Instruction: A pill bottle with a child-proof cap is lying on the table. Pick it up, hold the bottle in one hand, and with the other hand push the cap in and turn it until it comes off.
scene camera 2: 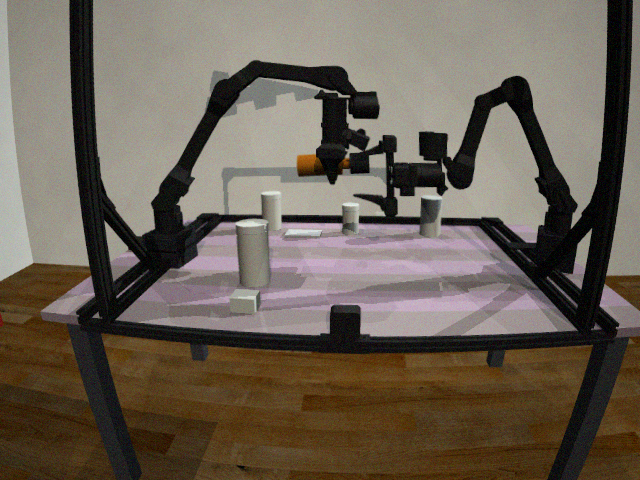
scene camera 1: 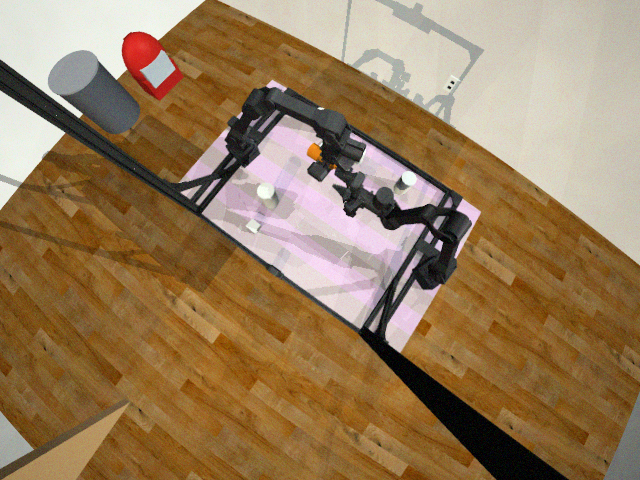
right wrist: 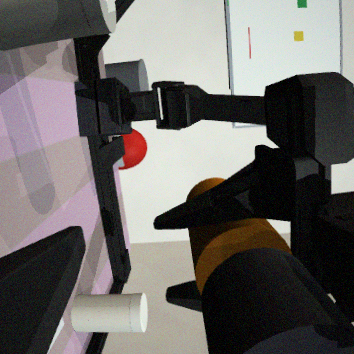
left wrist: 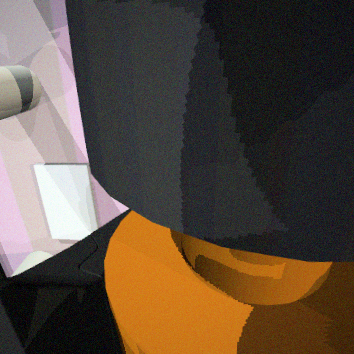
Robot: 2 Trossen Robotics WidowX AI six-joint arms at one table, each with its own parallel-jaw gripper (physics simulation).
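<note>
The orange pill bottle is held level above the table. My left gripper is shut on its body. The black cap is at the bottle's right end in scene camera 2; an orange neck shows between body and cap. My right gripper is open at the cap end, one finger high and the other low. Its upper fingertip is close to the cap; whether it touches is unclear. The cap largely hides the bottle's neck in the left wrist view.
A large white canister and a small pale box are at the front left. White containers and a flat white piece are at the back. A black frame surrounds the table.
</note>
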